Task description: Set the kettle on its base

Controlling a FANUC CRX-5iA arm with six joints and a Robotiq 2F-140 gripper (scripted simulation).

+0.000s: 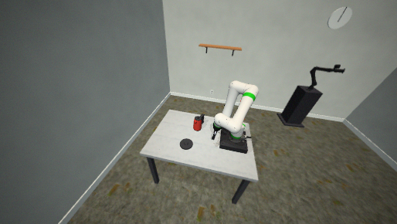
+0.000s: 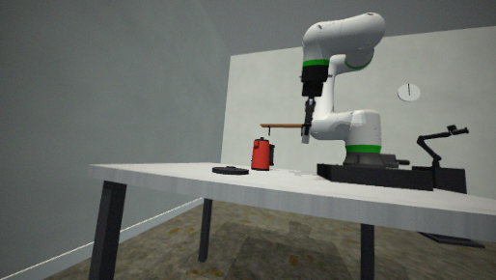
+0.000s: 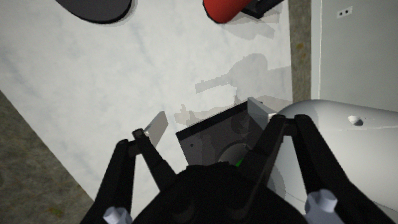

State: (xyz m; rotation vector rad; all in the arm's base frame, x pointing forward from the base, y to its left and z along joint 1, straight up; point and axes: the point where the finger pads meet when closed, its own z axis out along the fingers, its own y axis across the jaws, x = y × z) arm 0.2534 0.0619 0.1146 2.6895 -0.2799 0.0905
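Right now the red kettle is 25 cm to the right of my hand, 19 cm ahead of it and 8 cm below it. Round my hand: round black base 30 cm ahead, 16 cm below, 6 cm to the left.
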